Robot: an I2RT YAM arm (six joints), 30 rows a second.
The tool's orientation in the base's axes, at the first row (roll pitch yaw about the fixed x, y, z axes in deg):
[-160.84 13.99 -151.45]
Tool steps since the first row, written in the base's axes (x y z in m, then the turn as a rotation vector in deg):
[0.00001 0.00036 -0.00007 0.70 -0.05 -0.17]
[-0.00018 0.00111 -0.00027 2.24 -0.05 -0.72]
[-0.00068 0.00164 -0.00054 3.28 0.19 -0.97]
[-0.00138 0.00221 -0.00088 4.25 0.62 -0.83]
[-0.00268 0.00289 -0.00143 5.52 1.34 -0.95]
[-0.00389 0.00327 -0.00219 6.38 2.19 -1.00]
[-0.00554 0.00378 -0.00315 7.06 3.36 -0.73]
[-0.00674 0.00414 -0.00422 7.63 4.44 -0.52]
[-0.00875 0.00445 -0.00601 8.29 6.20 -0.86]
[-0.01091 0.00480 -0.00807 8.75 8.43 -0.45]
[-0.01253 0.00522 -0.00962 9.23 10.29 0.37]
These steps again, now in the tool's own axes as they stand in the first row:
[-0.00016 0.00033 0.00000 -0.53 -0.26 0.41]
[-0.00030 0.00112 -0.00002 -1.71 -0.67 1.47]
[-0.00005 0.00185 -0.00004 -2.65 -0.78 2.03]
[0.00036 0.00272 -0.00008 -3.71 -0.82 2.17]
[0.00129 0.00399 -0.00017 -5.10 -0.64 2.60]
[0.00233 0.00502 0.00003 -6.21 -0.22 2.80]
[0.00373 0.00640 0.00023 -7.40 0.45 2.59]
[0.00485 0.00751 0.00072 -8.44 1.11 2.41]
[0.00685 0.00912 0.00158 -9.73 2.49 2.64]
[0.00902 0.01090 0.00264 -11.26 4.12 2.03]
[0.01058 0.01238 0.00340 -12.73 5.29 1.12]

